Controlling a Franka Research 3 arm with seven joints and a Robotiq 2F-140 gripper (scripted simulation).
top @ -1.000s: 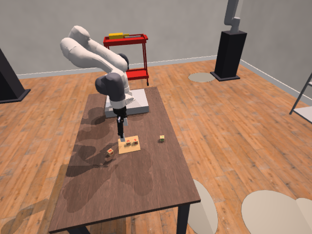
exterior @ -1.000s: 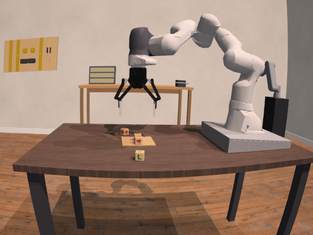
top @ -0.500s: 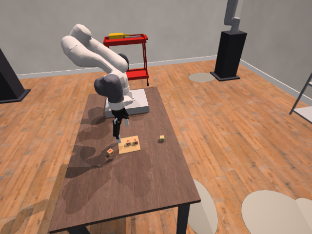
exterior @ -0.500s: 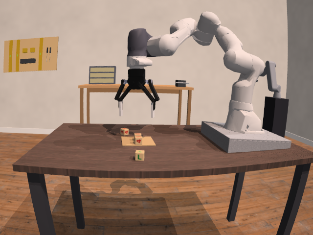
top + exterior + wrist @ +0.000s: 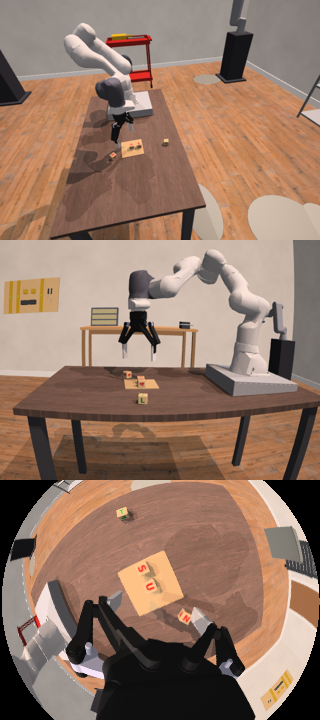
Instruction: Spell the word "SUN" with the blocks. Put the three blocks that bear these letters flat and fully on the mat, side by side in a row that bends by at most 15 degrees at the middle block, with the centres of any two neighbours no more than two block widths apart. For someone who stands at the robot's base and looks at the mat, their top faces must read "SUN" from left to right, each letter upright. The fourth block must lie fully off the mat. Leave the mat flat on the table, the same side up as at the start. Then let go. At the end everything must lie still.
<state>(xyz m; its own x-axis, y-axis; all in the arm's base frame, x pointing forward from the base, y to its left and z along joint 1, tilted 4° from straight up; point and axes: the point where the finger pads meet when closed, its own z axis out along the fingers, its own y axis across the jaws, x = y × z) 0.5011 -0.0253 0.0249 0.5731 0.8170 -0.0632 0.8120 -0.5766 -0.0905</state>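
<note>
Now: hand 100 mm above the N block, 90 mm to the left of it and 50 mm short of it. Round my hand: mat: 110 mm below, 30 mm to the left, 10 mm behind; then S block: 90 mm below, 80 mm to the left, 10 mm behind; then U block: 90 mm below, 30 mm to the left, 10 mm behind.
</note>
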